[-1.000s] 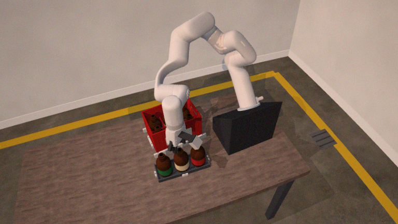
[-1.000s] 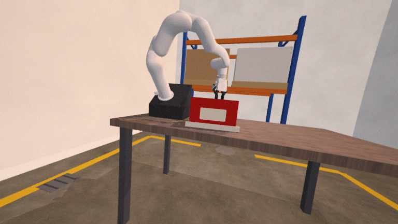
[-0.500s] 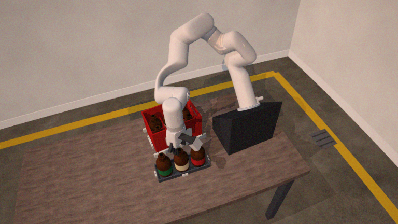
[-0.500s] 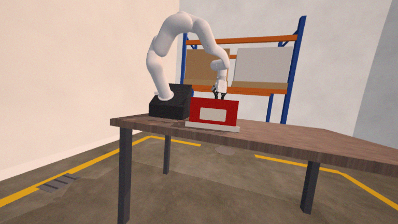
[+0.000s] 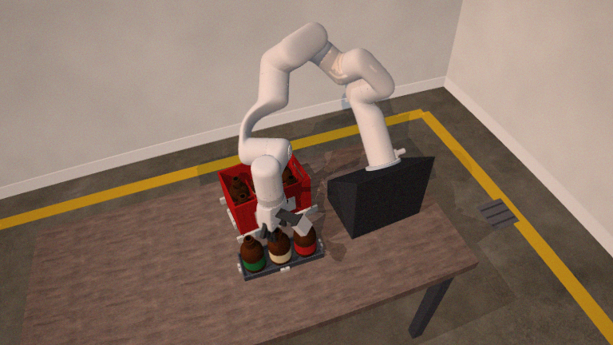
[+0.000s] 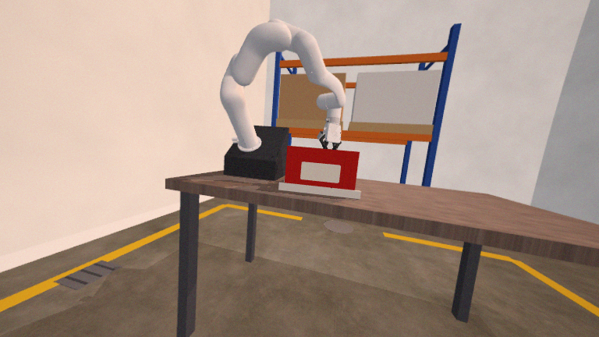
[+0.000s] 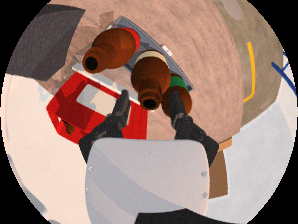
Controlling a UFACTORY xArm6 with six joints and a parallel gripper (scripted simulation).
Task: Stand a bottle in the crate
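My gripper is now 9 cm past the red-labelled bottle, 1 cm to the right of it and 8 cm above it. The rest, counted from my hand: crate (5 cm behind, 22 cm to the right, 8 cm below); then green-label bottle (9 cm ahead, 2 cm to the right, 8 cm below); then grey tray (15 cm below).
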